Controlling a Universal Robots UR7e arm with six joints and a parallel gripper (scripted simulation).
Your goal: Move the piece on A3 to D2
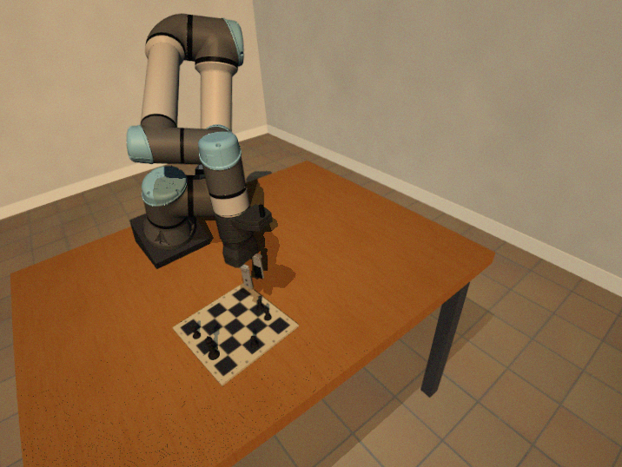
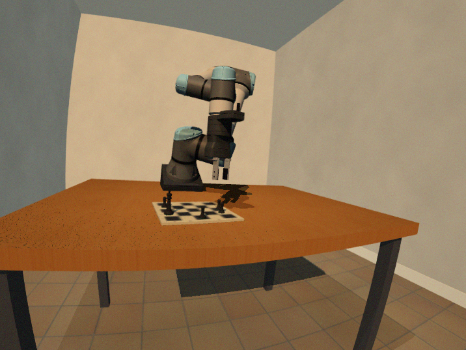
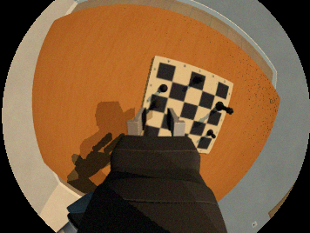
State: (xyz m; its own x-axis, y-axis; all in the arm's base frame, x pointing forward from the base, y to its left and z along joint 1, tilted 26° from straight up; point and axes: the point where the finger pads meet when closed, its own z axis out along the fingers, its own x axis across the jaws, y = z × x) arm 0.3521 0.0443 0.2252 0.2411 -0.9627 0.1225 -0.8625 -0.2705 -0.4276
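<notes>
Now: hand 110 mm above the chessboard and 80 mm to the left of it. Also, from my hand: tall chess piece 160 mm to the right, 80 mm below, 40 mm ahead.
</notes>
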